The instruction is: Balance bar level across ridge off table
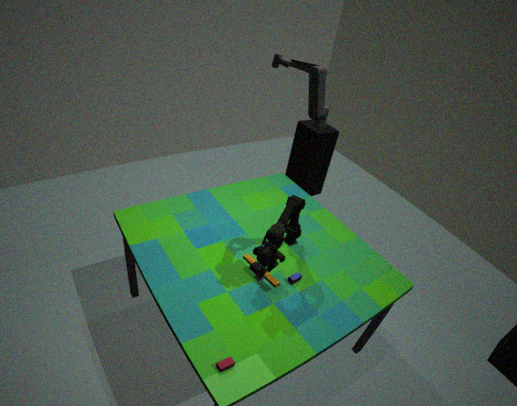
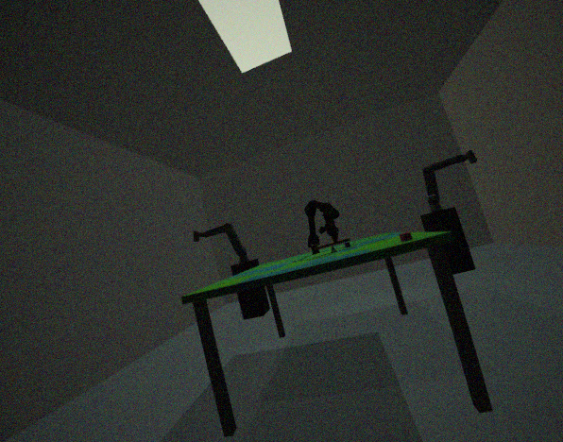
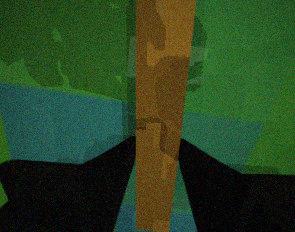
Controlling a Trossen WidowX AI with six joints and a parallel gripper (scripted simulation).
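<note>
The bar is 30 mm to the right of my gripper tip. Round my gripper tip: red block (420 mm ahead, 320 mm to the left, 30 mm below); blue block (150 mm behind, 70 mm to the left, 30 mm below).
</note>
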